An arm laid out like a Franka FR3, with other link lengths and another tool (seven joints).
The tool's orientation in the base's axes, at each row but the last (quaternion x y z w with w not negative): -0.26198, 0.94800, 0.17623, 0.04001; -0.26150, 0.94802, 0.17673, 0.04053; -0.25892, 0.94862, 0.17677, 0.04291; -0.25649, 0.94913, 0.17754, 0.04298; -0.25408, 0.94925, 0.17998, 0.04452; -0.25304, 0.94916, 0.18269, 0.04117; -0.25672, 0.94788, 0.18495, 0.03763
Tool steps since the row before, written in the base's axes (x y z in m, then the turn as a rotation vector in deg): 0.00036, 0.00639, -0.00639, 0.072, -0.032, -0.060; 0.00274, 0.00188, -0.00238, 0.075, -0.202, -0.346; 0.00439, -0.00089, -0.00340, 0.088, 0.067, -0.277; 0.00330, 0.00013, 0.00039, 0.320, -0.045, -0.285; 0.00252, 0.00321, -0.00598, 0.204, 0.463, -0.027; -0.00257, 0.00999, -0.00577, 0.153, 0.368, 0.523; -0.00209, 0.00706, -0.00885, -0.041, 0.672, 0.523
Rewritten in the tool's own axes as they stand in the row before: -0.00232, 0.00293, 0.00824, -0.036, -0.081, 0.044; -0.00286, -0.00064, 0.00285, 0.091, -0.309, 0.250; -0.00277, -0.00400, 0.00281, -0.060, -0.077, 0.282; -0.00298, -0.00143, -0.00035, -0.206, -0.287, 0.247; -0.00263, -0.00058, 0.00672, -0.388, 0.263, 0.192; -0.00143, 0.00744, 0.00907, -0.393, 0.391, -0.353; -0.00006, 0.00376, 0.01088, -0.369, 0.731, -0.236
